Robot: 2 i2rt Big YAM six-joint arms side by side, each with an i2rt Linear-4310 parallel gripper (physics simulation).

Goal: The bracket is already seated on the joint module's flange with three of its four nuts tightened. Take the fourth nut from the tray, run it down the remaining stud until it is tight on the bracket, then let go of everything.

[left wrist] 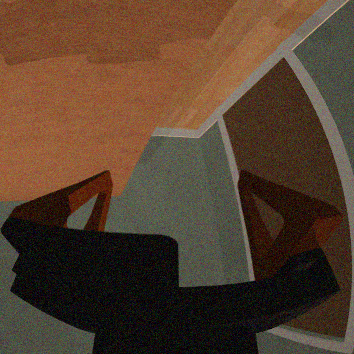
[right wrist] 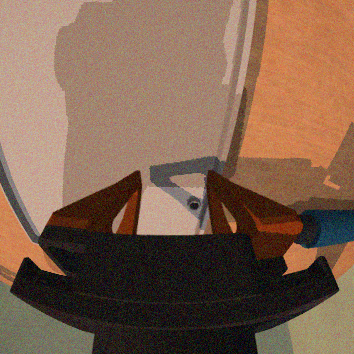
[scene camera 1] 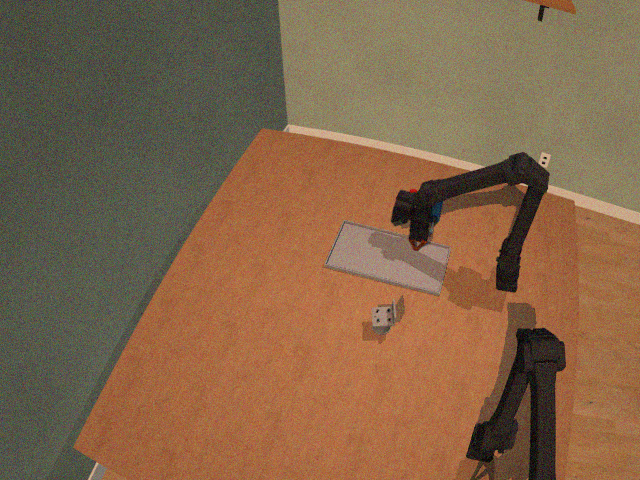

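Pixels of known places: left gripper, between the fingertips: (left wrist: 174,177); right gripper, between the fingertips: (right wrist: 173,177) (scene camera 1: 416,245); left arm's base, origin of its link: (scene camera 1: 482,443); right arm's base, origin of its link: (scene camera 1: 506,278).
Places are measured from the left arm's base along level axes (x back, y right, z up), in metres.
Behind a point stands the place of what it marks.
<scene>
The pale bracket (scene camera 1: 383,312) @(x -0.448, y 0.339, z 0.065 m) sits on the grey joint module (scene camera 1: 381,330) @(x -0.438, y 0.297, z 0.024 m) below the tray in the scene view; small dark spots show on it, but nuts and bare stud cannot be told apart. The nut (right wrist: 194,203) @(x -0.397, y 0.708, z 0.009 m) lies on the tray (scene camera 1: 356,250) @(x -0.623, y 0.599, z 0.004 m) (right wrist: 30,100) @(x -0.472, y 0.571, z 0.004 m) near its edge. My right gripper (scene camera 1: 416,248) @(x -0.422, y 0.688, z 0.012 m) (right wrist: 173,177) @(x -0.422, y 0.688, z 0.012 m) is partly open and empty above the tray; in its wrist view the nut shows between the fingers, closer to the right one, within the finger's shadow. My left gripper (left wrist: 174,177) @(x -0.012, y -0.384, z 0.228 m) is wide open and empty, far from tray and bracket.
A blue-handled tool (scene camera 1: 437,210) @(x -0.378, y 0.862, z 0.040 m) (right wrist: 330,228) @(x -0.398, y 0.849, z 0.035 m) is beside the right gripper, beyond the tray's edge. A red object (scene camera 1: 413,191) @(x -0.493, y 0.938, z 0.033 m) is mostly hidden behind the right arm. The left arm (scene camera 1: 540,356) @(x -0.025, y 0.039, z 0.521 m) is at the lower right of the scene view. Walls stand along two table sides.
</scene>
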